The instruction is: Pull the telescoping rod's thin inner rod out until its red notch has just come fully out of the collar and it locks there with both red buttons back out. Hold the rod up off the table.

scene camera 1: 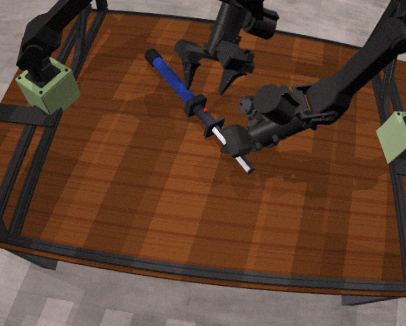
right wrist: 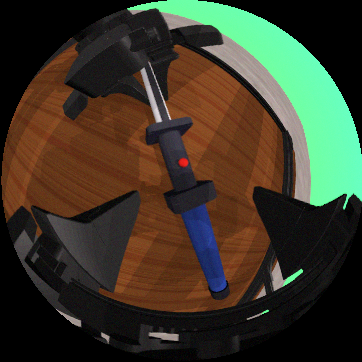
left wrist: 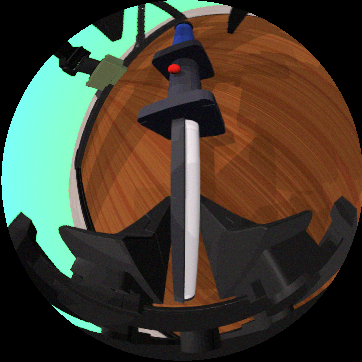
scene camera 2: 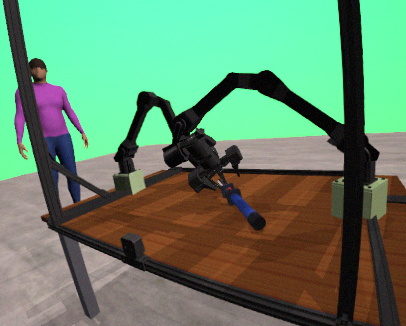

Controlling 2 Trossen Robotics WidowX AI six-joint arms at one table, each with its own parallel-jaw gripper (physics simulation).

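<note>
The rod's blue handle has a black end cap. One red button stands out on the dark collar. I cannot make out the other clearly. The white-and-dark inner rod shows no red notch. My left gripper is shut on it, and the rod appears tilted above the table. My right gripper is open, apart from the handle and collar.
The wooden table has a dark frame along its edges. Green arm mounts stand at the sides. A dark upright post rises at the right of scene camera 2. A person stands beyond the table.
</note>
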